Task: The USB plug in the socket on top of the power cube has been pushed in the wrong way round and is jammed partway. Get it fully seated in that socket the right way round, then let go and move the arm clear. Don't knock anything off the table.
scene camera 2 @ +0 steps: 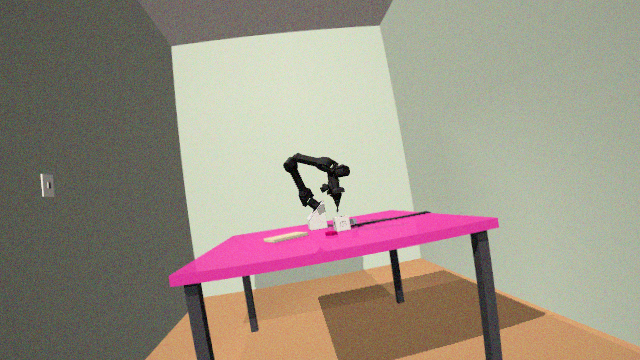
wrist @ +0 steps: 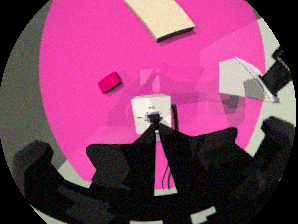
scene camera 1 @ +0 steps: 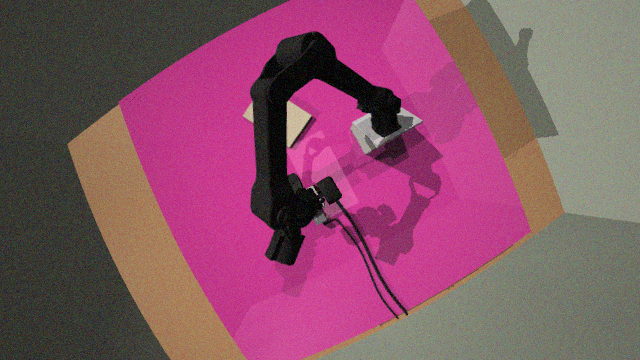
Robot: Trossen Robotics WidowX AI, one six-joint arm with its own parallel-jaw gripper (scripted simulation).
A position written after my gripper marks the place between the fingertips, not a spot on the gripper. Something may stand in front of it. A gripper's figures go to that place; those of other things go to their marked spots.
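White power cube (wrist: pixel 148 103), 15 cm from the lens. My gripper (wrist: pixel 156 126), 10 cm from the lens.
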